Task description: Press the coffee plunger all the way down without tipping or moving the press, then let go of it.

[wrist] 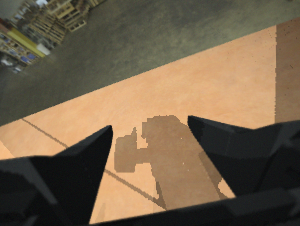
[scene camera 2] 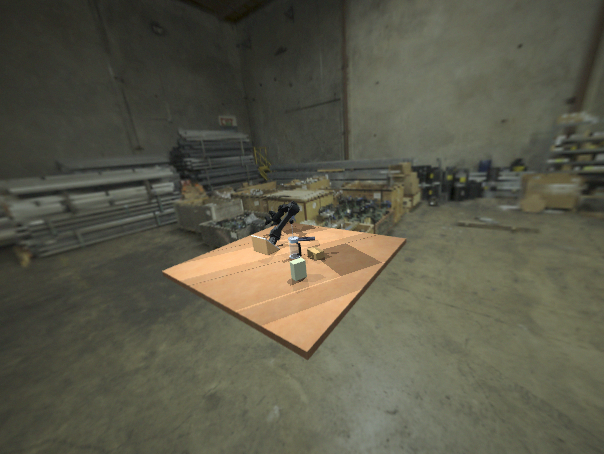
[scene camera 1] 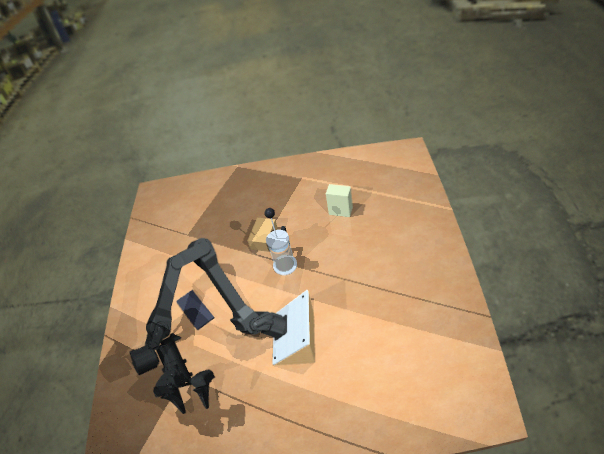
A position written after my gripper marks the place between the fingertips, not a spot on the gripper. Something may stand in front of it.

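Observation:
My gripper (scene camera 1: 196, 411): open, holding nothing. A coffee press (scene camera 1: 284, 263). My gripper (wrist: 150, 124). Coffee press out of frame in the wrist view.

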